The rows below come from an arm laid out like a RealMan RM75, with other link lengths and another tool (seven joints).
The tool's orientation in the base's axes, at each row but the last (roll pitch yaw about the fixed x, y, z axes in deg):
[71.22 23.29 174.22]
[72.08 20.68 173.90]
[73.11 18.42 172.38]
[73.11 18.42 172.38]
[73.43 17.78 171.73]
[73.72 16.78 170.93]
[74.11 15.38 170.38]
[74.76 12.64 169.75]
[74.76 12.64 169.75]
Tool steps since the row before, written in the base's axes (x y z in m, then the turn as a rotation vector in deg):
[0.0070 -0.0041 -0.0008 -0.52 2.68 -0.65]
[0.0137 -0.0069 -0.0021 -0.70 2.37 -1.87]
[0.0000 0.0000 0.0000 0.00 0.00 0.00]
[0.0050 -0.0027 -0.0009 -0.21 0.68 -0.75]
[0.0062 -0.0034 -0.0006 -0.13 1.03 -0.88]
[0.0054 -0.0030 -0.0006 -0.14 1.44 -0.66]
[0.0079 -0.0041 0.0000 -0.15 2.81 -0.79]
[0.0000 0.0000 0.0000 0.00 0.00 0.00]
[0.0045 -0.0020 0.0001 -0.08 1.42 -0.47]
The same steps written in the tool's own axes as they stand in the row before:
[-0.0065 -0.0024 -0.0044 0.98 -1.11 2.38]
[-0.0127 -0.0050 -0.0073 1.55 -2.05 1.74]
[0.0000 0.0000 0.0000 0.00 0.00 0.00]
[-0.0048 -0.0018 -0.0027 0.52 -0.78 0.44]
[-0.0061 -0.0018 -0.0031 0.53 -1.01 0.74]
[-0.0054 -0.0016 -0.0027 0.54 -0.90 1.20]
[-0.0082 -0.0014 -0.0032 0.80 -1.33 2.48]
[0.0000 0.0000 0.0000 0.00 0.00 0.00]
[-0.0047 -0.0006 -0.0014 0.43 -0.74 1.23]

